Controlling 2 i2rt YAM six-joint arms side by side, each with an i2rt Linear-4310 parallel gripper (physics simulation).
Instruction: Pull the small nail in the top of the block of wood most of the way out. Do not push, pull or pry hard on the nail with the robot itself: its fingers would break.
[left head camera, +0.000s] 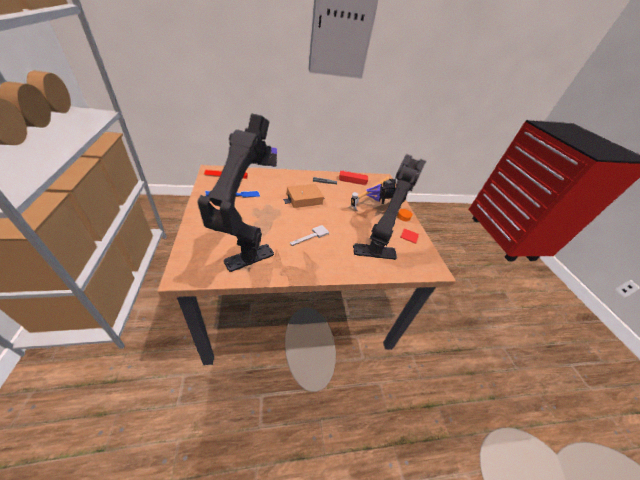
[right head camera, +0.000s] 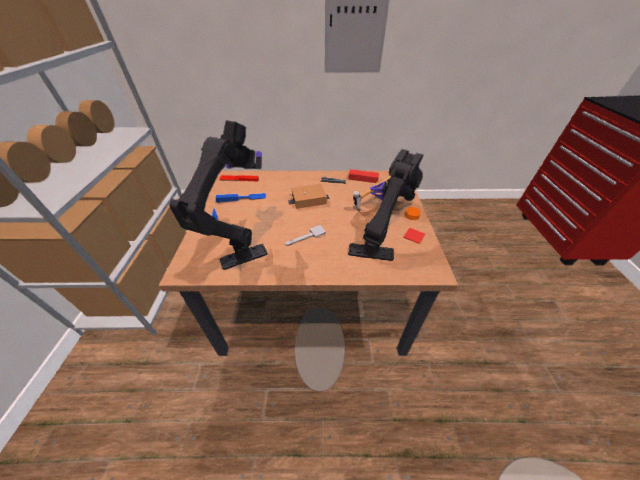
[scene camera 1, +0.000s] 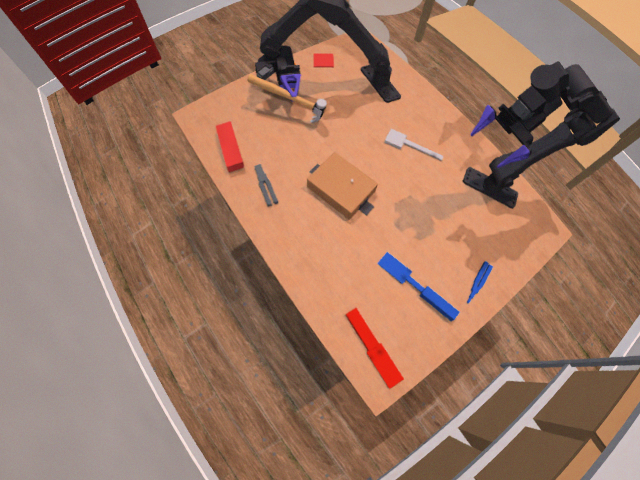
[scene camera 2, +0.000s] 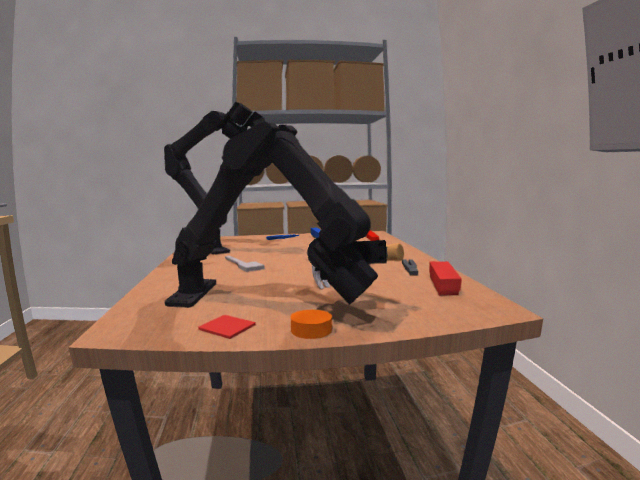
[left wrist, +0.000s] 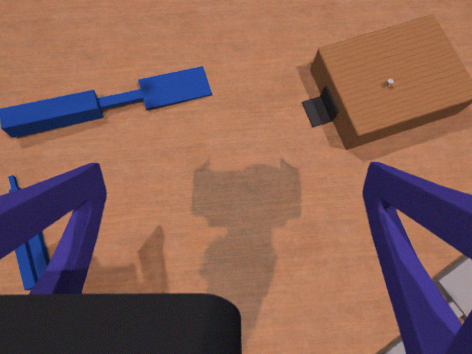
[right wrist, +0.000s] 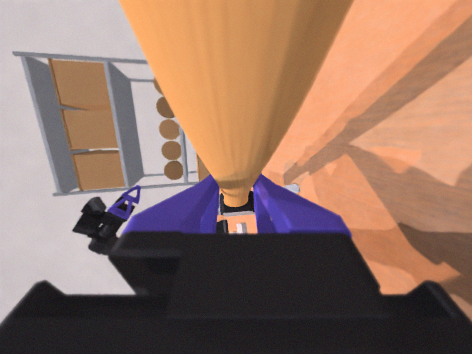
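Pixels of known places: left gripper, fingertip midpoint: (right head camera: 249, 163) (scene camera 1: 483, 151) (left wrist: 234, 177) (right wrist: 135, 190); right gripper, fingertip midpoint: (left head camera: 366, 192) (right head camera: 370, 190) (scene camera 1: 294, 99) (right wrist: 236, 177); left arm's base, origin of the base link: (left head camera: 249, 257) (right head camera: 243, 257) (scene camera 1: 490, 188) (scene camera 2: 213, 249) (right wrist: 224, 227); right arm's base, origin of the base link: (left head camera: 374, 252) (right head camera: 370, 252) (scene camera 1: 380, 83) (scene camera 2: 192, 293).
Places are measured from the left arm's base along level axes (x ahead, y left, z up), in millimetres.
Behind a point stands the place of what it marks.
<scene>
The wooden block (left head camera: 306, 196) @(x 218, y -423, z 50 mm) (right head camera: 309, 196) @(x 219, y -428, z 50 mm) (scene camera 1: 338, 183) @(x 273, y -449, z 50 mm) (left wrist: 425, 60) @(x 253, y -482, z 51 mm) lies mid-table with dark brackets at its ends. A small pale nail (scene camera 1: 352, 180) @(x 250, y -415, z 61 mm) (left wrist: 390, 82) @(x 249, y -415, z 61 mm) stands in its top, its head a little above the wood. My left gripper (scene camera 1: 485, 149) @(x 182, y -143, z 332 mm) (left wrist: 234, 177) @(x 182, y -143, z 332 mm) is open and empty, high above the table; the block is at the upper right of the left wrist view. My right gripper (scene camera 1: 292, 93) @(x 73, y -712, z 88 mm) (right wrist: 236, 177) @(x 73, y -712, z 88 mm) is shut on the wooden handle of the claw hammer (scene camera 1: 305, 101) @(x 68, y -672, z 91 mm) (right wrist: 235, 75), which is held tilted, a little above the table. Its metal head points toward the block's side.
Grey pliers (scene camera 1: 265, 184) @(x 360, y -648, z 13 mm) and a red box (scene camera 1: 229, 146) @(x 307, y -818, z 41 mm) lie beyond the block. A grey spatula-like tool (left head camera: 309, 236) @(x -14, y -293, z 10 mm) (scene camera 1: 416, 146) @(x -10, y -290, z 10 mm) lies nearer the arm bases. Blue tool (scene camera 1: 418, 286) @(x 436, y -113, z 16 mm), blue tweezers-like piece (scene camera 1: 480, 281) @(x 333, y 59, z 9 mm), red tool (scene camera 1: 374, 348) @(x 645, y -152, z 10 mm), orange disc (scene camera 2: 311, 323) @(x -133, y -885, z 28 mm) and red square (scene camera 2: 227, 326) @(x -242, y -771, z 6 mm) lie around.
</scene>
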